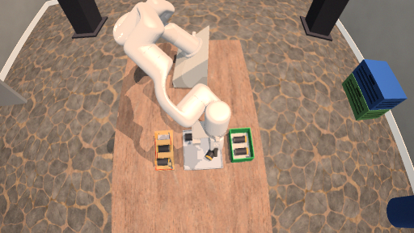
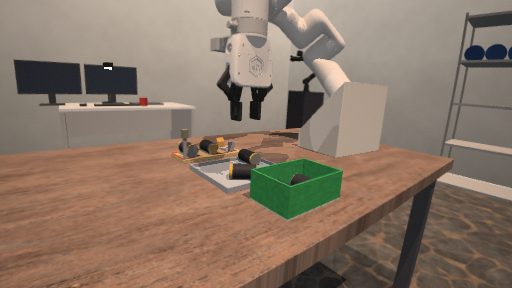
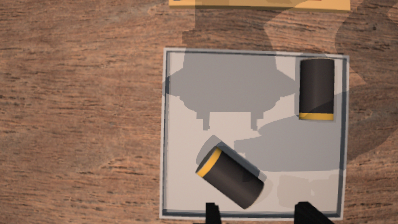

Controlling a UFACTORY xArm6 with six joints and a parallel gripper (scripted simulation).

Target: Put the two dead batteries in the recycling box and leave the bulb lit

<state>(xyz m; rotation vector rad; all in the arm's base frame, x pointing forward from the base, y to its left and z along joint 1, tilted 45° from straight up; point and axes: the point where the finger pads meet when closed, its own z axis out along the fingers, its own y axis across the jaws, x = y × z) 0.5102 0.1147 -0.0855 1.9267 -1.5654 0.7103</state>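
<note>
My hand is 2 cm past the grey tray, 5 cm to the left of it and 15 cm above it. The rest, counted from my hand: green recycling box (5 cm behind, 13 cm to the left, 14 cm below).
</note>
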